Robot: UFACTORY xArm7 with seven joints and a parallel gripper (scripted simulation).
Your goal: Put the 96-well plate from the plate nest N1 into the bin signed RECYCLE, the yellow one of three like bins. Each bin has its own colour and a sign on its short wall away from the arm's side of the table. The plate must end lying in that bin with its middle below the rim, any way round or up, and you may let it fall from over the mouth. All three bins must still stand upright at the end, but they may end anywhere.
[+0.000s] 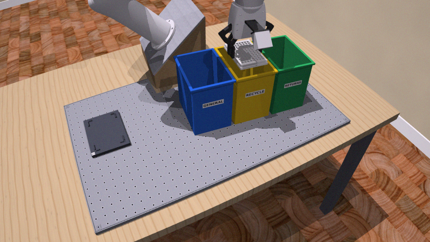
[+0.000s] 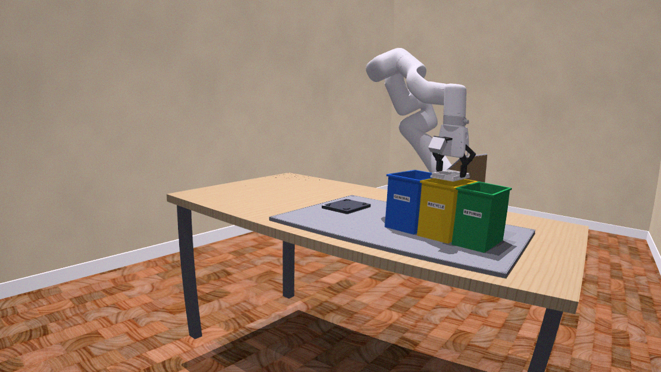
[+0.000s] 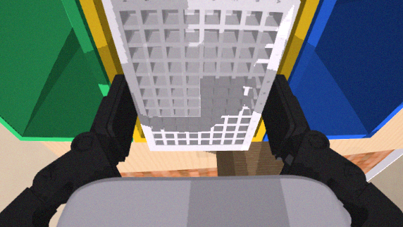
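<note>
Right now my hand is 10 mm above the white 96-well plate. Also, from my hand: blue general bin 130 mm to the right, 120 mm below, 10 mm ahead; then yellow recycle bin 120 mm below; then green returns bin 130 mm to the left, 120 mm below, 10 mm behind.
</note>
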